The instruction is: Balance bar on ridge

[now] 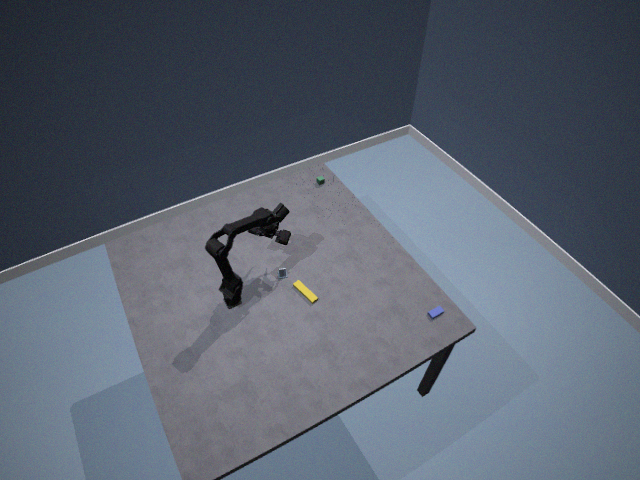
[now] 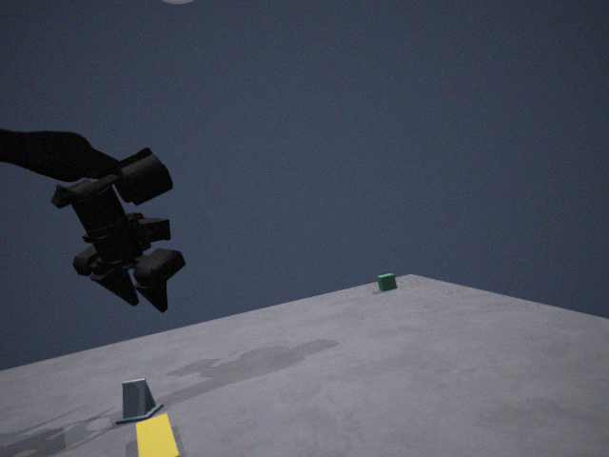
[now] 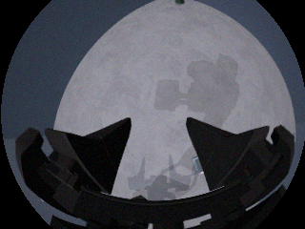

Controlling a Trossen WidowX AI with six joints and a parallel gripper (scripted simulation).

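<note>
My gripper tip is now 280 mm to the left of the bar, 110 mm above it and 30 mm short of it. The rest, counted from my gripper tip: green cube (470 mm ahead, 330 mm to the left, 100 mm below); flat blue block (670 mm to the right, 470 mm ahead, 110 mm below).
</note>
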